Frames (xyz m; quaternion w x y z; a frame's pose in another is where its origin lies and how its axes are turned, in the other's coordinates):
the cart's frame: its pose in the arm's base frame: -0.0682 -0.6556 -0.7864 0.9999 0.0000 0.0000 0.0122
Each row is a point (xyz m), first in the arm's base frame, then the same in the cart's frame.
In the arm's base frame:
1: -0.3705 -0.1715 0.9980
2: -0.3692 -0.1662 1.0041
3: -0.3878 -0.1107 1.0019
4: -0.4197 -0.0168 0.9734
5: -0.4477 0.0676 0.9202
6: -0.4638 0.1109 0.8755
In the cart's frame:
1: -0.2904 0.4913 1.7844
2: -0.2890 0.4966 1.7905
3: -0.3062 0.5525 1.7883
4: -0.3358 0.6472 1.7598
5: -0.3617 0.7322 1.7066
6: -0.3768 0.7759 1.6619

